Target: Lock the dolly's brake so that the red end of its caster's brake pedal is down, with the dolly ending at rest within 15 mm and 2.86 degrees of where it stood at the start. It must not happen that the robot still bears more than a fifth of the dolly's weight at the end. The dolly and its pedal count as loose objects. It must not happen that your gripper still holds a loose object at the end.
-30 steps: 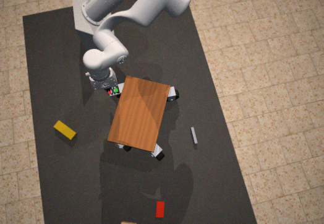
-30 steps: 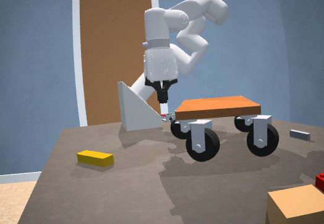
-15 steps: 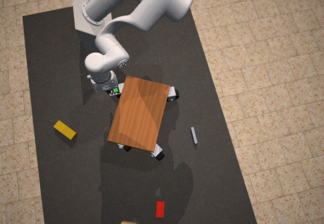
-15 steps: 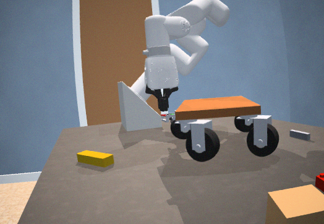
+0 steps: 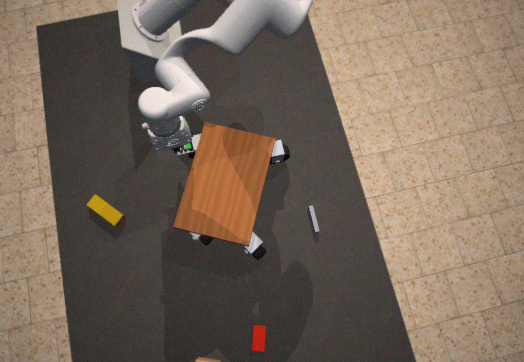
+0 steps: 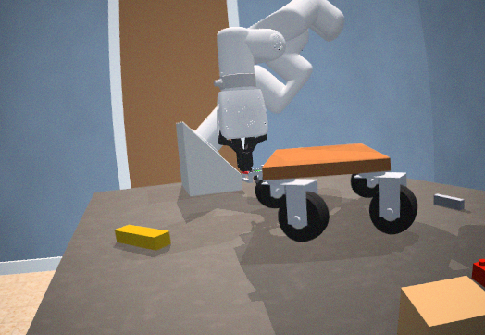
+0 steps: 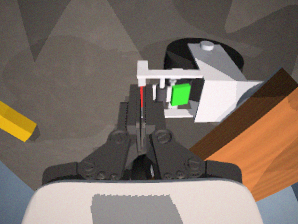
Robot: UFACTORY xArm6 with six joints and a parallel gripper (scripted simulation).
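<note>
Now: hand 10 mm to the right of the pedal and 30 mm above it. Round my hand: grey bar (300 mm ahead, 310 mm to the left, 100 mm below); red block (550 mm ahead, 60 mm to the left, 100 mm below); yellow block (90 mm ahead, 250 mm to the right, 100 mm below).
</note>
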